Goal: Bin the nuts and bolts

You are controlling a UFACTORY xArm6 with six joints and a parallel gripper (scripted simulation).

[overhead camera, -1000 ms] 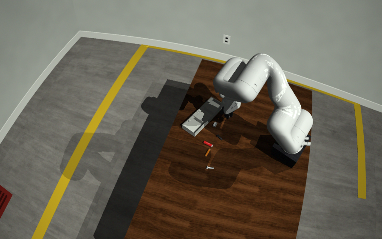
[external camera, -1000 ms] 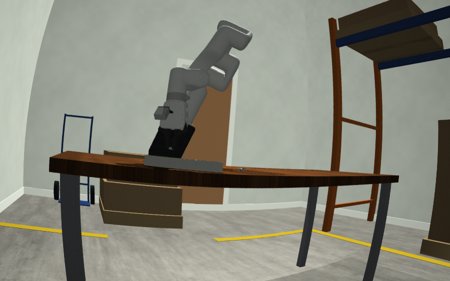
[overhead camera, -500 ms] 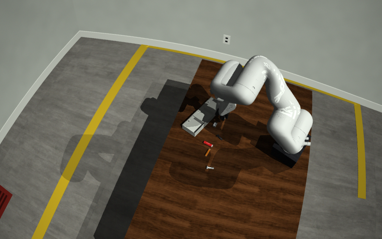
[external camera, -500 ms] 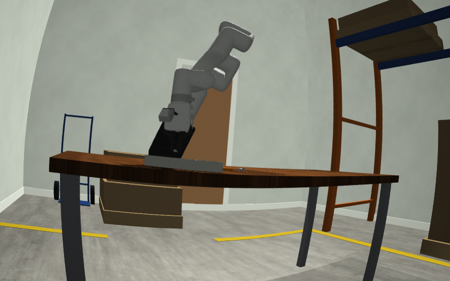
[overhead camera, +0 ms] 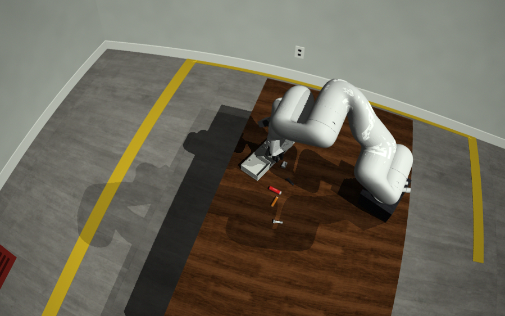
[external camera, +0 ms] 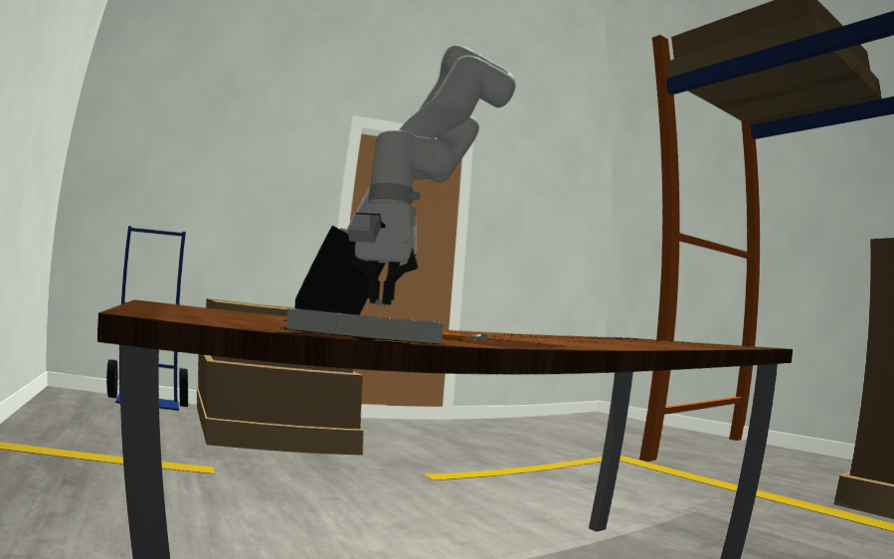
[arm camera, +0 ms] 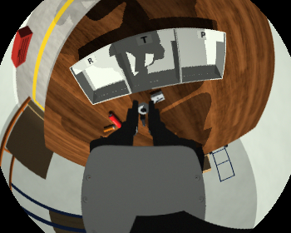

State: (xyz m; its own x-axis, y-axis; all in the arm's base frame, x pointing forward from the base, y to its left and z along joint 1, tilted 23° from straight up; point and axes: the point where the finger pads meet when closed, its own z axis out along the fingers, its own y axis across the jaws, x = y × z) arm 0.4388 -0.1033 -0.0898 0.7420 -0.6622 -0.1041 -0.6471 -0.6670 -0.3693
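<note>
My gripper is now 5 cm past the silver bolt, 25 cm to the right of it and 7 cm above it. Round my hand: nut (2 cm below); dark bolt (6 cm behind, 6 cm to the left, 7 cm below); long grey bin (4 cm ahead, 5 cm to the right, 6 cm below).
</note>
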